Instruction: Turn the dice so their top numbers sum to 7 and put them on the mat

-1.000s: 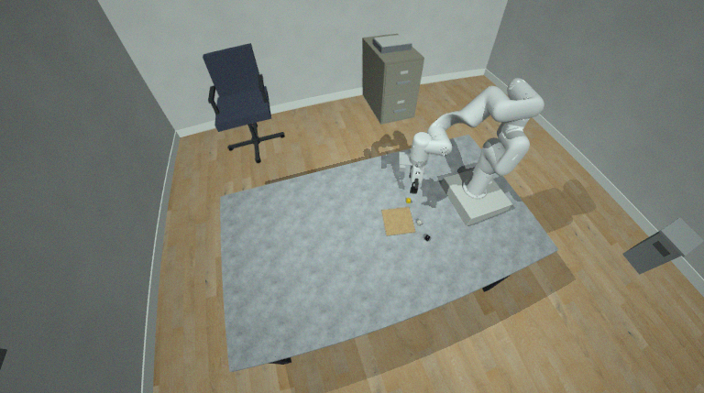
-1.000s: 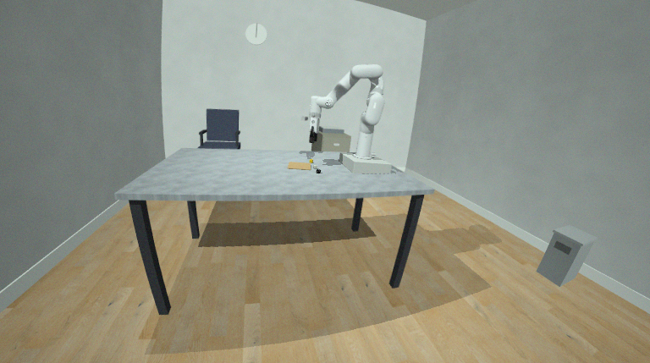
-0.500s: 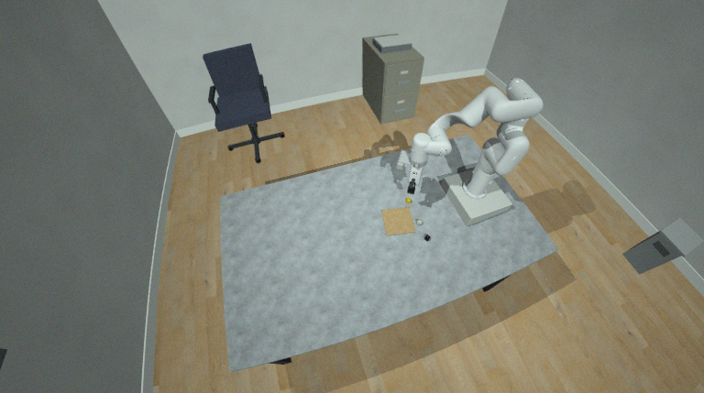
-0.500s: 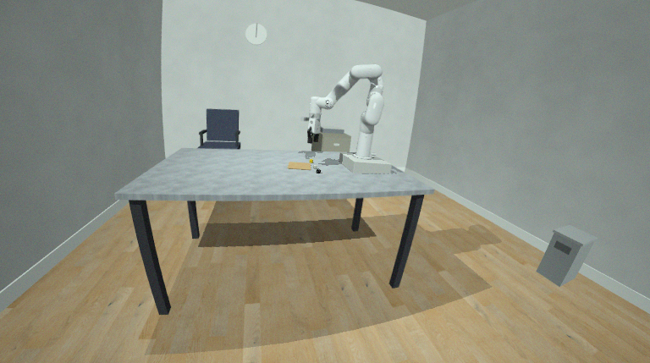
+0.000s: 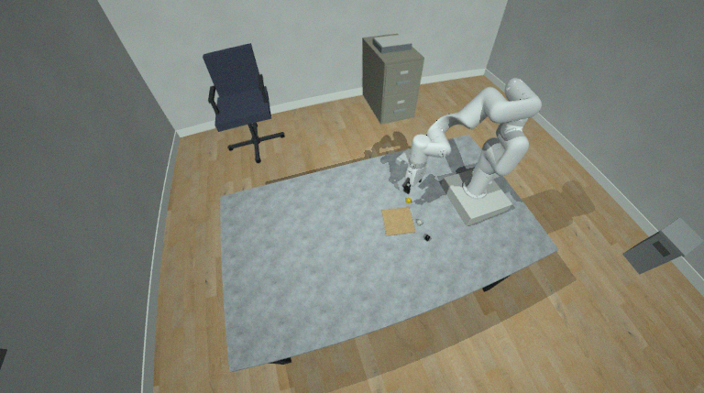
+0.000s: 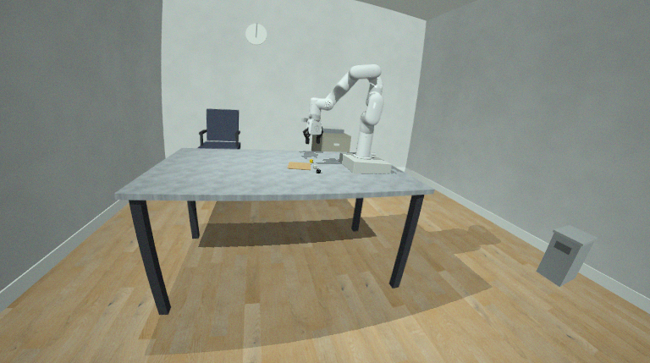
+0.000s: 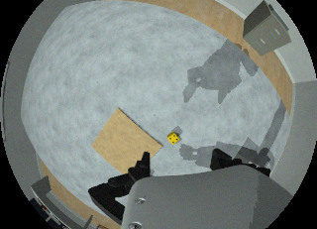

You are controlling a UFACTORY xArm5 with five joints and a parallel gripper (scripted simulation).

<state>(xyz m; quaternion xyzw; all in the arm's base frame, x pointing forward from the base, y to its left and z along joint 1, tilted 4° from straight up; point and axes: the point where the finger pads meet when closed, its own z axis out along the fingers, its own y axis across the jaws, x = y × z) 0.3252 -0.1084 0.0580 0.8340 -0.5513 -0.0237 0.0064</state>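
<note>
Now: the yellow die 13 cm below my hand. The rest, counted from my hand: white die: 2 cm ahead, 13 cm to the left, 13 cm below; black die: 2 cm ahead, 22 cm to the left, 13 cm below; tan mat: 10 cm ahead, 8 cm to the left, 14 cm below.
</note>
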